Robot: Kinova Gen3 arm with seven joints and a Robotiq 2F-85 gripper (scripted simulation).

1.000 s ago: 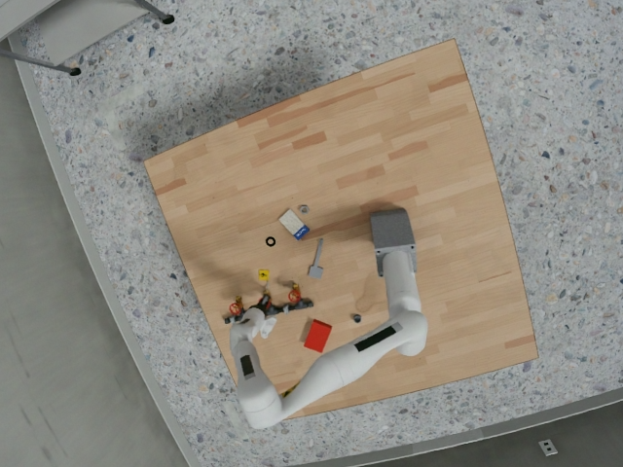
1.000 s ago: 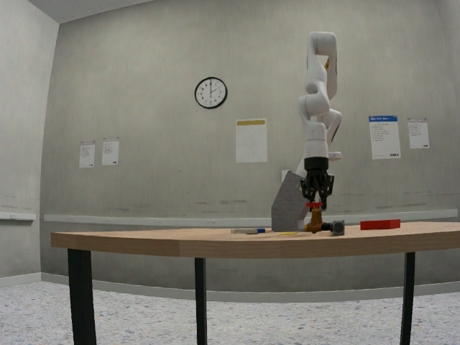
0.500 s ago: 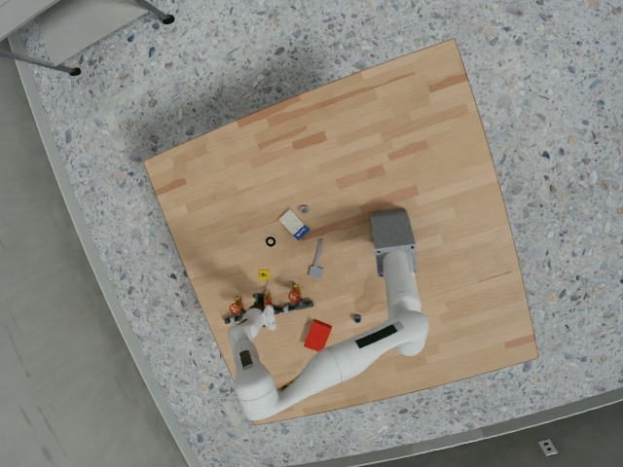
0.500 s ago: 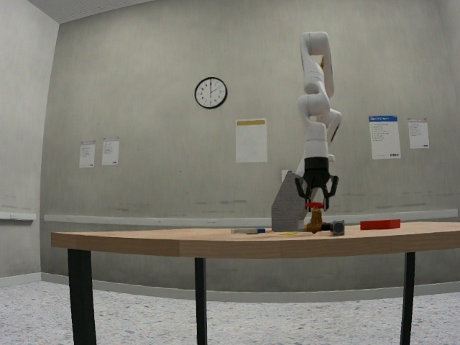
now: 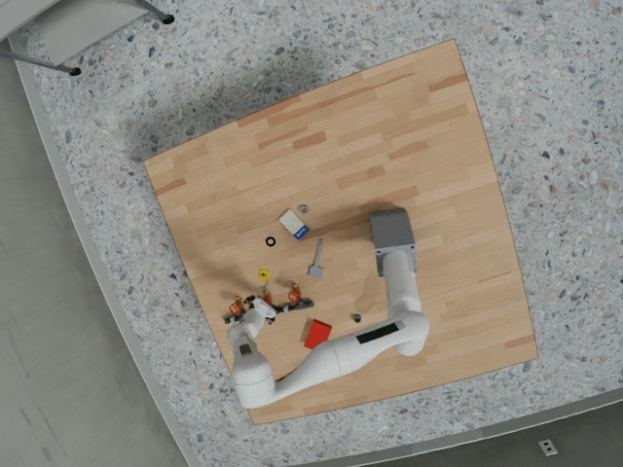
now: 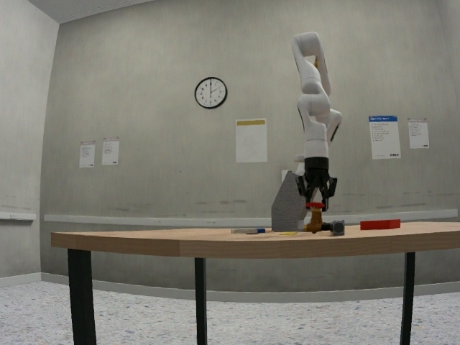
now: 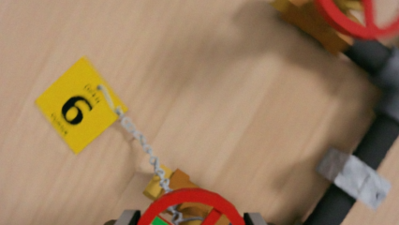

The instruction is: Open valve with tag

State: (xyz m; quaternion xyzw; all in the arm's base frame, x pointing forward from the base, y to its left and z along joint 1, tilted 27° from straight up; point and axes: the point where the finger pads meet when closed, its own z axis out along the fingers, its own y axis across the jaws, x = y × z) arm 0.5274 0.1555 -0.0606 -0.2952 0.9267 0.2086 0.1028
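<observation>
Right now the yellow tag is 9 cm to the right of my hand, 8 cm below it and 1 cm behind it. Round my hand: red block (20 cm to the left, 16 cm behind, 7 cm below); grey scraper (23 cm behind, 10 cm to the right, 8 cm below); blue box (27 cm to the right, 17 cm behind, 7 cm below).
</observation>
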